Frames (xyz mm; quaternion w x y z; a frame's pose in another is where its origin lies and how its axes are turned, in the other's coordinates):
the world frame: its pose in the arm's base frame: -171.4 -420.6 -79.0 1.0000 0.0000 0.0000 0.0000
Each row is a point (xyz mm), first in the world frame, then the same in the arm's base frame.
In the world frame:
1: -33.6 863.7 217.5
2: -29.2 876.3 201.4
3: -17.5 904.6 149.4
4: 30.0 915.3 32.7
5: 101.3 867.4 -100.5
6: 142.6 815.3 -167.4
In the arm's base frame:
1: -205.0 443.1 138.5
2: -200.6 455.7 122.4
3: -188.9 484.0 70.4
4: -141.4 494.7 -46.3
5: -70.1 446.8 -179.5
6: -28.8 394.7 -246.4

